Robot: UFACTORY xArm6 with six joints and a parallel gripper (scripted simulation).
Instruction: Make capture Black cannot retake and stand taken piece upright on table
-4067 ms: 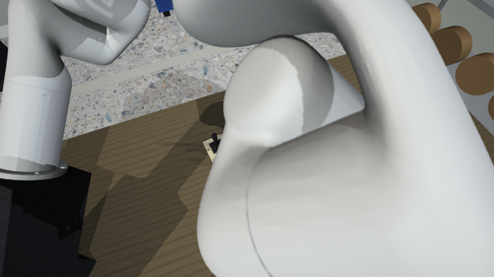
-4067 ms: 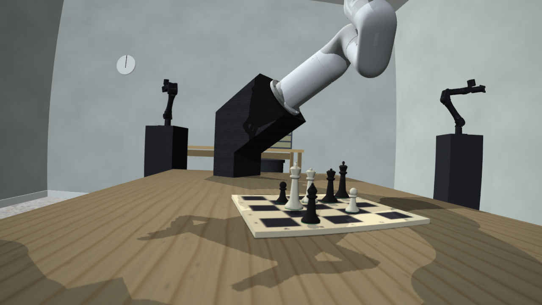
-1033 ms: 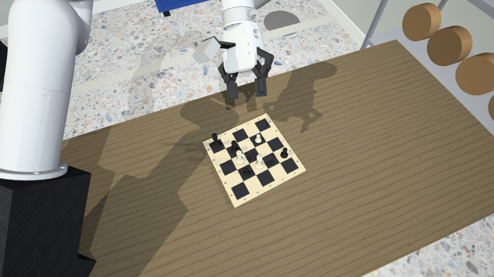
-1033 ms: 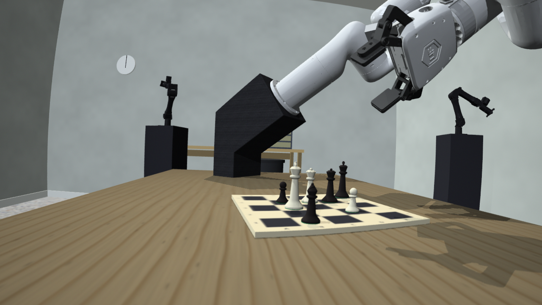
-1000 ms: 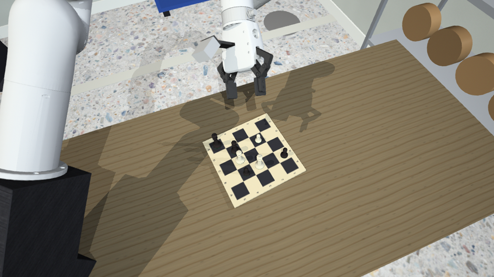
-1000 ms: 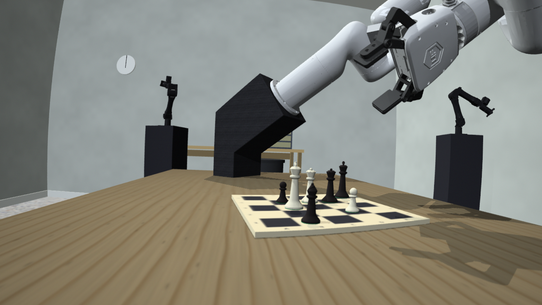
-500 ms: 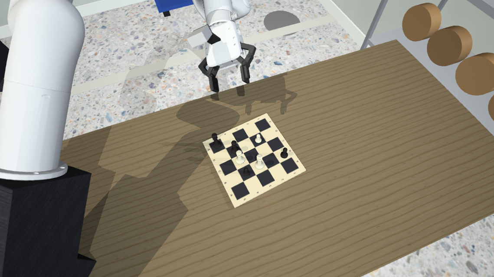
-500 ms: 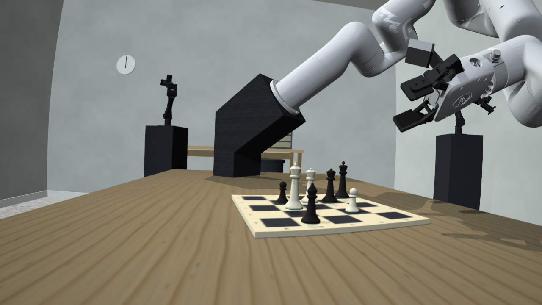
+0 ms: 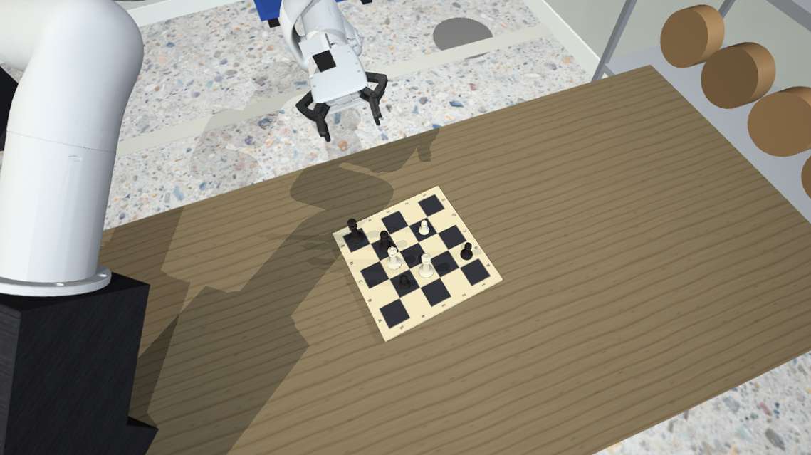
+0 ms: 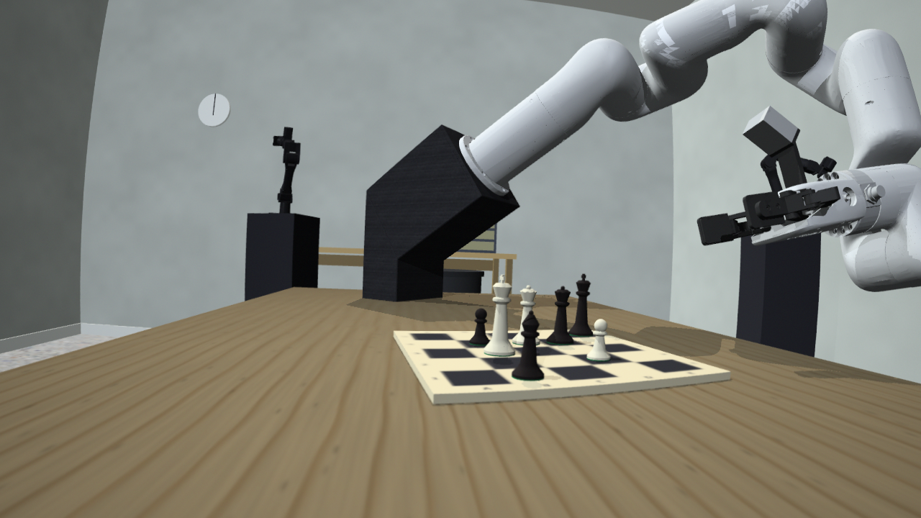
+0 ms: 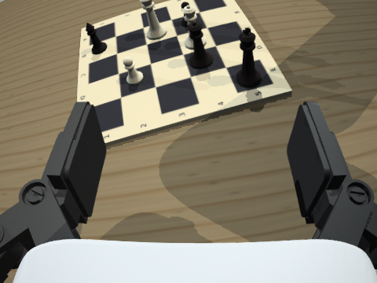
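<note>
My gripper is now 7 cm short of the black pawn, 25 cm to the left of it and 11 cm above it. Also, from my hand: black queen (4 cm ahead, 18 cm to the right, 10 cm below); then black king (1 cm behind, 15 cm to the right, 9 cm below); then white pawn (11 cm ahead, 15 cm to the right, 11 cm below).
</note>
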